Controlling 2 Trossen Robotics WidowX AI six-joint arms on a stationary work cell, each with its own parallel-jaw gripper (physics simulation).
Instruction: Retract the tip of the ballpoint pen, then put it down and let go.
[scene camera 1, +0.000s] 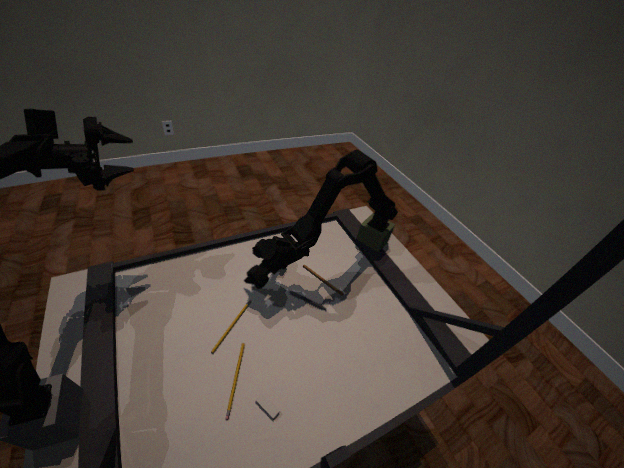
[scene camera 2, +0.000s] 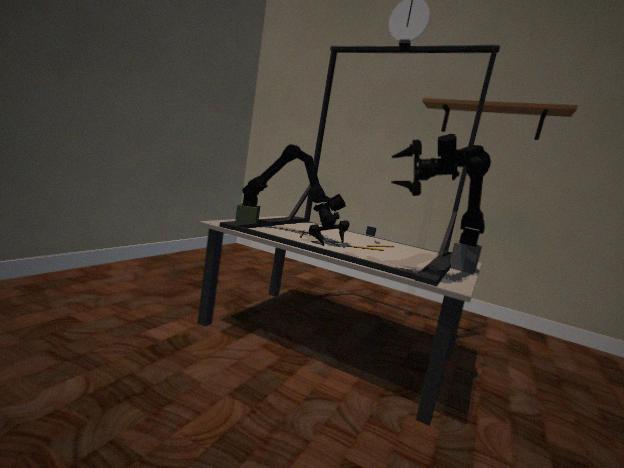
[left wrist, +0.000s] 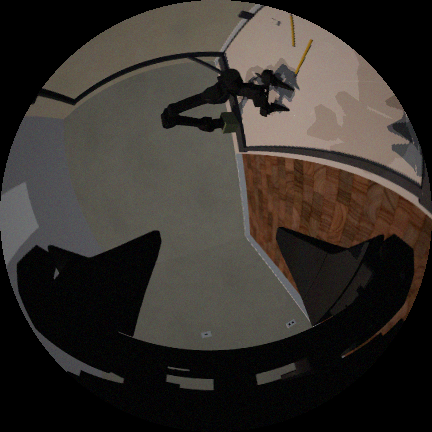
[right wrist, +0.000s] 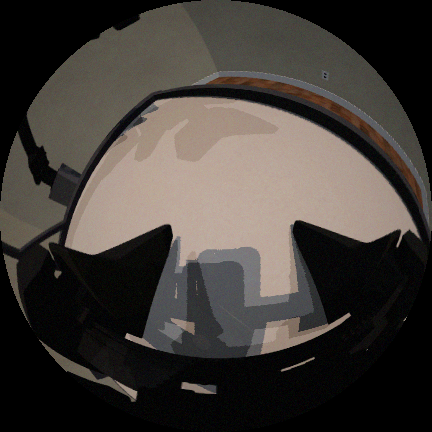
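Pixels of known places: left gripper, fingertip midpoint: (scene camera 1: 133, 155) (scene camera 2: 391, 169) (left wrist: 219, 235); right gripper, fingertip midpoint: (scene camera 2: 333, 243) (left wrist: 291, 100) (right wrist: 234, 228); left arm's base at its link origin: (scene camera 1: 31, 404) (scene camera 2: 468, 244); right arm's base at its link origin: (scene camera 1: 378, 224) (scene camera 2: 249, 205) (left wrist: 221, 122).
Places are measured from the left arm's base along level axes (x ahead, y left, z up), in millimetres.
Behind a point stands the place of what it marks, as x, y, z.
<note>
A thin dark stick (scene camera 1: 307, 299) @[660, 139, -105], which looks like the ballpoint pen, lies on the table below the right forearm in scene camera 1, partly in shadow. Its tip is too small to tell. My right gripper (scene camera 2: 333, 243) @[518, 283, -102] (left wrist: 291, 100) @[518, 283, -102] (right wrist: 234, 228) @[518, 283, -102] is open and empty, pointing down low over the table, to the left of the pen in scene camera 1, where the hand hides its fingertips. The pen does not show in the right wrist view. My left gripper (scene camera 1: 132, 155) @[249, 472, 259] (scene camera 2: 392, 169) @[249, 472, 259] (left wrist: 219, 235) @[249, 472, 259] is open and empty, held level high above the table.
Two yellow pencils (scene camera 1: 230, 327) @[415, 118, -109] (scene camera 1: 235, 381) @[397, -34, -110] lie in front of the right gripper in scene camera 1. A small bent hex key (scene camera 1: 267, 410) @[454, -126, -104] lies nearer the front. A brown stick (scene camera 1: 323, 279) @[743, 200, -109] lies just behind the pen. A dark frame (scene camera 1: 99, 322) @[72, 226, -96] borders the tabletop.
</note>
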